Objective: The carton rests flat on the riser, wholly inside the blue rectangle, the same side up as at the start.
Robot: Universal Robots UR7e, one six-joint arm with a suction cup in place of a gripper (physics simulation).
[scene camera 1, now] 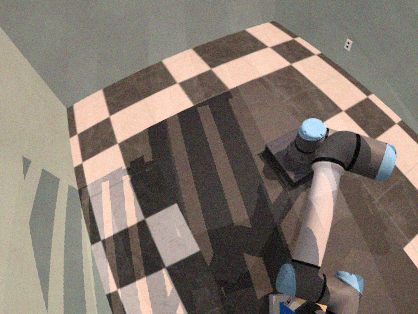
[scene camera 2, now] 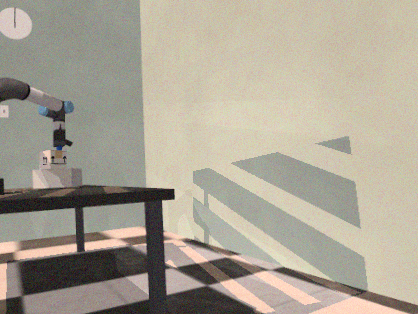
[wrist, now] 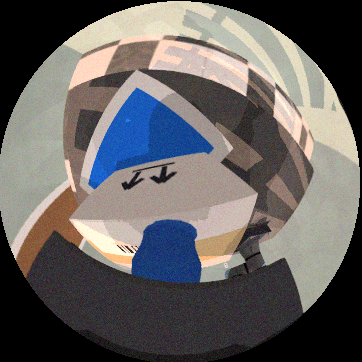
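Where they show: end effector, tool point: (wrist: 171, 221); arm's base, origin of the base link: (scene camera 1: 301, 152) (wrist: 248, 245).
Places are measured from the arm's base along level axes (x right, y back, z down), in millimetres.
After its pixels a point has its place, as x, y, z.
Note:
The white carton (scene camera 1: 301, 303) @(-535, -486, -176) (scene camera 2: 54, 159) @(-494, -449, -118) (wrist: 165, 192) @(-572, -512, -154) is upright, its printed arrows pointing up, with a tan tape strip. It appears to rest flat on the pale riser (scene camera 2: 49, 178) @(-546, -424, -1) (wrist: 224, 148) @(-486, -539, -60), with no gap seen in scene camera 2. The blue rectangle (scene camera 1: 284, 307) @(-534, -531, -60) (wrist: 145, 130) @(-608, -548, -60) on the riser's top shows beside the carton in the wrist view. The two visible lower corners of the carton appear to lie on blue; its far lower edges are hidden. My blue suction cup (scene camera 2: 59, 148) (wrist: 167, 250) touches the carton's top and is shut on it.
The riser stands near the far edge of the dark-framed table (scene camera 2: 156, 194) @(696, -588, 76). My arm (scene camera 1: 320, 215) @(-326, -373, -495) (scene camera 2: 45, 99) @(-287, -373, -451) reaches over from its base. A brown rounded shape with a pale rim (wrist: 47, 222) shows at the lower left of the wrist view. Striped shadows cross the tabletop.

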